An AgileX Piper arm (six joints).
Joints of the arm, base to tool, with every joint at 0 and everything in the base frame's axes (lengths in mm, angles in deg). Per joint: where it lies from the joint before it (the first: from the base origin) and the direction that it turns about. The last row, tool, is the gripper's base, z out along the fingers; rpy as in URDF.
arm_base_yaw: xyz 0.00 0.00 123.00 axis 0 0 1
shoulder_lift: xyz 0.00 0.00 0.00 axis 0 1 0
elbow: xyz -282.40 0.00 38.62 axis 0 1 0
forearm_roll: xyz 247.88 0.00 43.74 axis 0.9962 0 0.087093
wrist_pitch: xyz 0.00 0.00 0.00 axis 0 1 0
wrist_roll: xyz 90.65 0.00 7.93 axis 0.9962 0 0.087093
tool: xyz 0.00 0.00 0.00 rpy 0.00 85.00 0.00
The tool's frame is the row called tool.
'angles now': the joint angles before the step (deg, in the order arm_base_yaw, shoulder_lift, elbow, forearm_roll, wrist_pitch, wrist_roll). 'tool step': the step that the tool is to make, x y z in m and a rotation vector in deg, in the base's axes. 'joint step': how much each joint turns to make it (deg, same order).
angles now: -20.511 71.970 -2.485 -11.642 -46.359 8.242
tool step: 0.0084 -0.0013 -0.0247 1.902 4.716 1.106
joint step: 0.023 11.918 -0.002 -0.202 -6.789 -1.199
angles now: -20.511 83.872 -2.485 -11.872 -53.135 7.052
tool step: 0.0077 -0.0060 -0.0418 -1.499 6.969 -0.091
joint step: -0.024 19.630 -0.719 3.426 -12.039 -7.051
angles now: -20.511 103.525 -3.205 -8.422 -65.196 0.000
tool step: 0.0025 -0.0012 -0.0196 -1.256 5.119 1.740
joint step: -0.011 6.982 -1.355 0.202 -0.797 -3.666
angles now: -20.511 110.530 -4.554 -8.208 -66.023 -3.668
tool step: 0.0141 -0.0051 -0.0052 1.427 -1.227 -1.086
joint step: -0.007 2.474 -3.270 -0.122 -0.133 2.117
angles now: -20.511 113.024 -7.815 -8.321 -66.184 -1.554
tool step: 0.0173 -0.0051 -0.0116 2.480 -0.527 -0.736
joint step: 0.009 4.305 -4.350 -0.874 0.019 2.879
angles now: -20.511 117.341 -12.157 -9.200 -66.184 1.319
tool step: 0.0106 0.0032 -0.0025 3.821 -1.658 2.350
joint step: 0.015 1.251 -2.222 -4.674 -0.001 4.135
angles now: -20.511 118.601 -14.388 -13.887 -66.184 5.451
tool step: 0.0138 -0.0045 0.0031 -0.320 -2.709 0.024
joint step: 0.018 -0.002 -2.808 -0.386 -0.001 0.724
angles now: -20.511 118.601 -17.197 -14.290 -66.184 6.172
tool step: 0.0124 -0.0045 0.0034 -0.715 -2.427 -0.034
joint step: 0.012 0.012 -2.562 -0.051 -0.020 0.202
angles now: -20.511 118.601 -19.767 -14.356 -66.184 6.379
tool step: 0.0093 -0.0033 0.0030 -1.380 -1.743 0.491
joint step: -0.007 -0.007 -1.945 -0.143 0.016 -0.792
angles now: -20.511 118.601 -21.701 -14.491 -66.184 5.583
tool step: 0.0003 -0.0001 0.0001 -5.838 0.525 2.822
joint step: -0.005 0.004 -0.063 -0.022 -0.009 -6.484
